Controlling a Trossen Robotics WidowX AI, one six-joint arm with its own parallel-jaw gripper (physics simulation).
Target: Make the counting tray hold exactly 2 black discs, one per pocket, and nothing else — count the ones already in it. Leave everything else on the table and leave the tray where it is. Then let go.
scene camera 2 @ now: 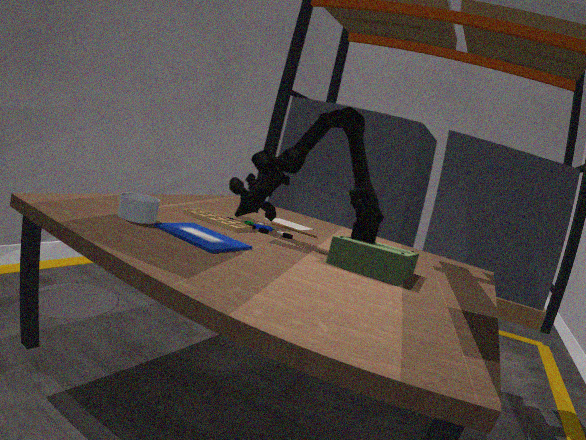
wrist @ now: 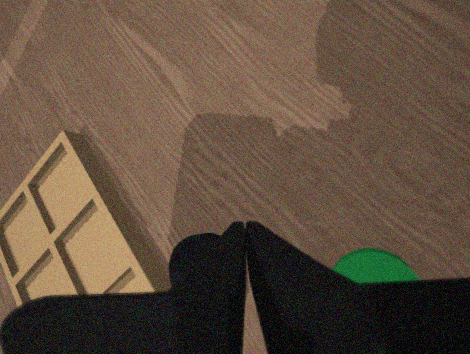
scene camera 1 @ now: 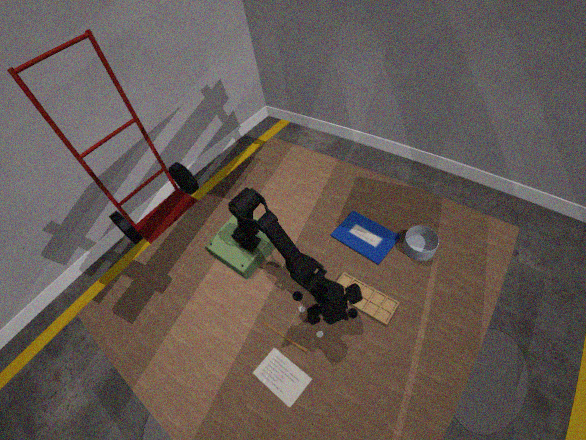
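Note:
The tan counting tray (scene camera 1: pixel 382 309) (scene camera 2: pixel 202 216) (wrist: pixel 117 235) lies beside my gripper; the pockets that show in the wrist view look empty, others are hidden by my arm. My gripper (scene camera 1: pixel 334 318) (scene camera 2: pixel 240 213) (wrist: pixel 244 232) is shut, its fingertips together with nothing between them. A black disc (scene camera 1: pixel 352 313) (wrist: pixel 192 255) lies on the table near the tray's edge, beside the left finger and partly covered by it in the wrist view. Another black disc (scene camera 1: pixel 297 296) (scene camera 2: pixel 287 235) lies nearer the arm's base.
A green disc (scene camera 2: pixel 248 223) (wrist: pixel 375 267), a blue piece (scene camera 2: pixel 262 227) and white discs (scene camera 1: pixel 301 309) (scene camera 1: pixel 320 334) lie near the gripper. A pencil (scene camera 1: pixel 296 344), a written sheet (scene camera 1: pixel 282 377), a blue flat item (scene camera 1: pixel 345 233) (scene camera 2: pixel 225 245) and a grey bowl (scene camera 1: pixel 421 253) (scene camera 2: pixel 139 210) are on the table.

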